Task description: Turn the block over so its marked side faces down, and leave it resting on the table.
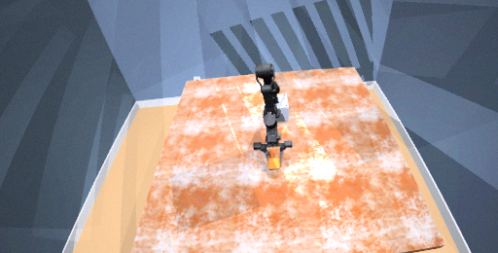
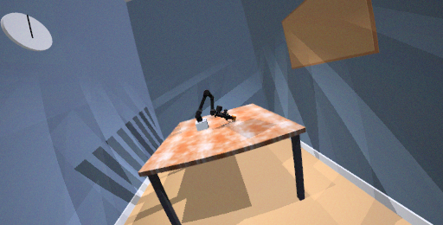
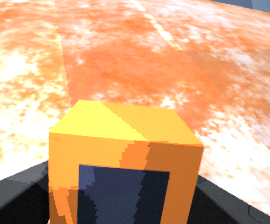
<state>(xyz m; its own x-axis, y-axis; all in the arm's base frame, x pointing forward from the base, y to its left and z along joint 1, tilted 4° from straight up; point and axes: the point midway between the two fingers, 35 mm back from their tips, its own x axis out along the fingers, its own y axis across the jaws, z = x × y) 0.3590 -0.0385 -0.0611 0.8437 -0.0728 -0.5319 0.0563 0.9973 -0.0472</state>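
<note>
Now: the orange block 10 mm behind my gripper tip.
</note>
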